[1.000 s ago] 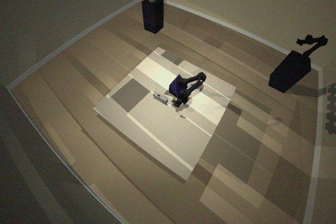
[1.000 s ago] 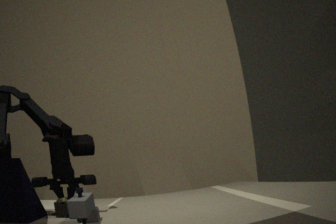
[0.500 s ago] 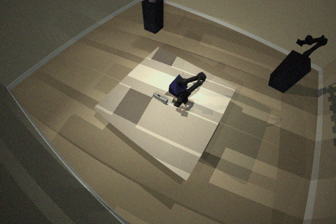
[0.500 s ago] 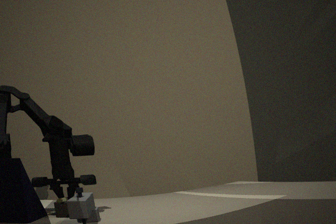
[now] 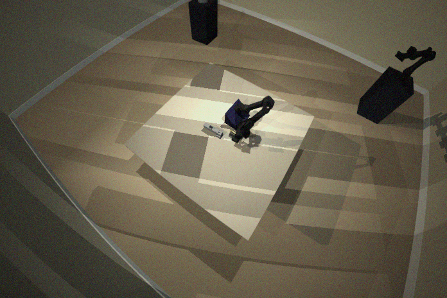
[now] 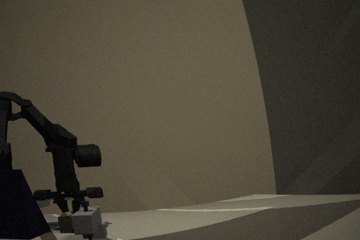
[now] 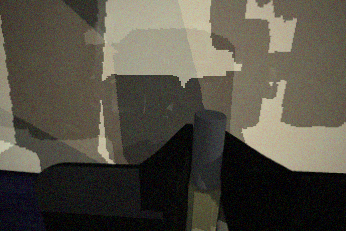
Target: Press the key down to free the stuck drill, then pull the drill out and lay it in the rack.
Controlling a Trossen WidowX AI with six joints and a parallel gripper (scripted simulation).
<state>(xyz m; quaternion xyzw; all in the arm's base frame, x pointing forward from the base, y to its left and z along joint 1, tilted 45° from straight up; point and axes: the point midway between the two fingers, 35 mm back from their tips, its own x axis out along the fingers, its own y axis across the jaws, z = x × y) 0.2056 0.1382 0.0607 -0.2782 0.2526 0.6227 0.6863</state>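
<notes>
Now: the drill 40 mm to the right of my gripper tip and 30 mm above it. From my gripper tip the other things lie so: blue key: 240 mm to the right, 70 mm ahead, 40 mm above; then small dark block: 50 mm to the right, 10 mm above.
</notes>
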